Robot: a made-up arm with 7 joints.
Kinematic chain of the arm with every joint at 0, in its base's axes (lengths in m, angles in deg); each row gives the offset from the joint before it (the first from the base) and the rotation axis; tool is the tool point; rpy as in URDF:
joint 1: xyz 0 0 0 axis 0.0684 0.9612 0.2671
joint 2: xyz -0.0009 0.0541 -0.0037 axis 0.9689 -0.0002 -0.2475
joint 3: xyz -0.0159 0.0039 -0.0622 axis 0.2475 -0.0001 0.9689
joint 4: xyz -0.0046 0 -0.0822 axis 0.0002 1 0
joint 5: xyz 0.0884 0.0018 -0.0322 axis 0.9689 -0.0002 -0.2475
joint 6: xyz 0.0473 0 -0.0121 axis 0.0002 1 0
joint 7: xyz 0.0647 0 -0.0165 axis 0.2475 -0.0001 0.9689
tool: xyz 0 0 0 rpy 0 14.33 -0.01
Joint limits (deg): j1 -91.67..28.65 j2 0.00..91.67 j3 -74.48..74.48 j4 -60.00..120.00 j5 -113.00..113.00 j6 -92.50..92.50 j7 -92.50..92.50
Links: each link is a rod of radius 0.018 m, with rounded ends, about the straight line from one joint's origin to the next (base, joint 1, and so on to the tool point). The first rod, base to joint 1, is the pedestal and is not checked.
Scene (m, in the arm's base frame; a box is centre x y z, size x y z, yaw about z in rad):
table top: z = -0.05
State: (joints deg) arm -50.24 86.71 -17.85 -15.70 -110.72 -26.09 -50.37
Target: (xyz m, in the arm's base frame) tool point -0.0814 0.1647 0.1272
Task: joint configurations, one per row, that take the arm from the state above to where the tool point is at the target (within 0.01 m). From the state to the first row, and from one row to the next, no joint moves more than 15 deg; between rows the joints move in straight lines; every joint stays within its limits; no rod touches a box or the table.
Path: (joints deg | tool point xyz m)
1: -58.53 84.50 -3.29 -19.73 -108.67 -31.31 -50.37 | 0.1814 0.0993 0.1609
2: -66.81 82.30 11.27 -23.76 -106.62 -36.53 -50.37 | 0.1079 0.1046 0.2027
3: -75.10 80.09 25.84 -27.80 -104.57 -41.75 -50.37 | 0.0293 0.1205 0.2087
4: -83.38 77.88 40.40 -31.83 -102.52 -46.96 -50.37 | -0.0380 0.1426 0.1807
5: -91.67 75.68 54.96 -35.86 -100.47 -52.18 -50.37 | -0.0814 0.1647 0.1272

